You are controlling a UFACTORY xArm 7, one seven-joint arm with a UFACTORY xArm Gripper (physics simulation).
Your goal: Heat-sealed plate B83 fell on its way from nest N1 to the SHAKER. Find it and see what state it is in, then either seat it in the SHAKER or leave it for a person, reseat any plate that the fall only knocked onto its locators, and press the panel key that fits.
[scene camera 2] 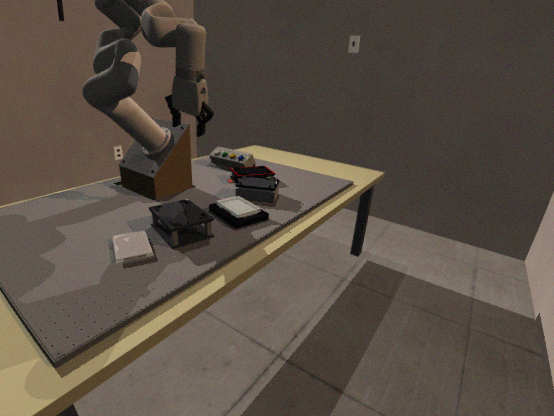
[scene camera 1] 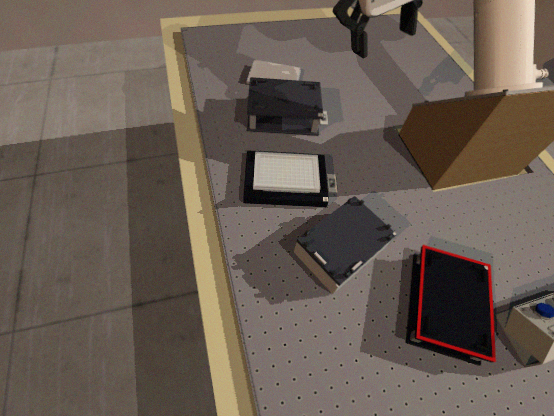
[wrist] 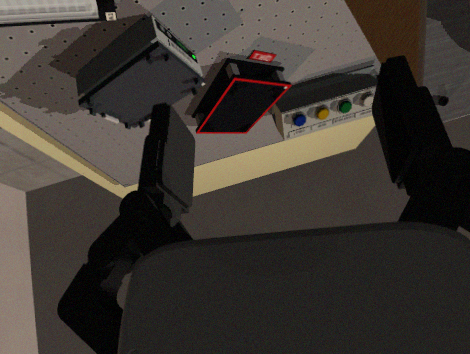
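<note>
A whitish plate lies on the board beside the raised black stand N1; its marking is not readable. Another white plate is on a low black nest; whether it sits fully down is unclear. The SHAKER has a dark, bare top and a green light in the wrist view. The key panel has blue, yellow, green and white keys. My gripper is open and empty, high above the board.
A black stand with a red-edged top stands between the SHAKER and the panel, with a red label beside it. The brown wedge base carries the arm. The board has a yellowish table edge around it.
</note>
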